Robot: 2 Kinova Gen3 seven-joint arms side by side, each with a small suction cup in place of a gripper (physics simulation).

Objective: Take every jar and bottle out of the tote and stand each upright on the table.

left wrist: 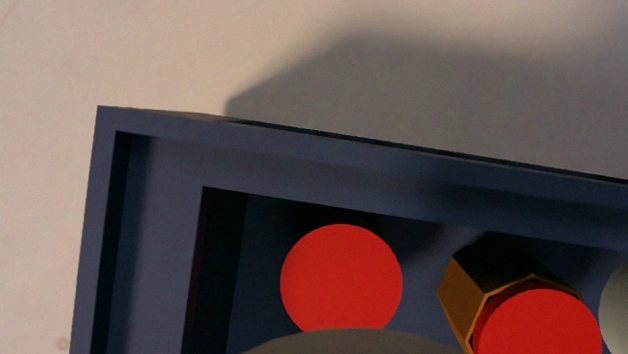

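Frame: origin at the left arm's base, x ahead, y left, z up, level; metres.
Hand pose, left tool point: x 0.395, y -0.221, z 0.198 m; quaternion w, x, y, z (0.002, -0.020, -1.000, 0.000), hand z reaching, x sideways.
Observation:
Each offset is from my left tool point to the centre of the thing. "*": to the spot under its first point. Level surfaces: height alone.
The navy tote @(* 0.064 m ahead, 0.058 m right, 0.051 m down) (107,119) fills the lower part of the left wrist view, its top-left corner in sight. Inside it, a jar or bottle with a round red lid @(0.001 m ahead, 0.004 m left, 0.153 m down) (341,275) stands near that corner; its body is hidden under the lid. To its right stands an amber faceted jar @(0.068 m back, 0.020 m left, 0.140 m down) (462,300) with a red lid, cut off at the bottom edge. A pale grey-green rounded jar @(* 0.122 m back, 0.024 m left, 0.162 m down) (616,310) shows in part at the right edge. The round grey-brown body of my left gripper (350,342) covers the lower edge of the first red lid; its suction face is hidden. My right gripper does not show.
The beige tabletop @(0.199 m down) (125,50) lies beyond the tote, with a broad shadow across it. The tote's raised rim and steep inner walls stand around the jars, on the left side and along the far side.

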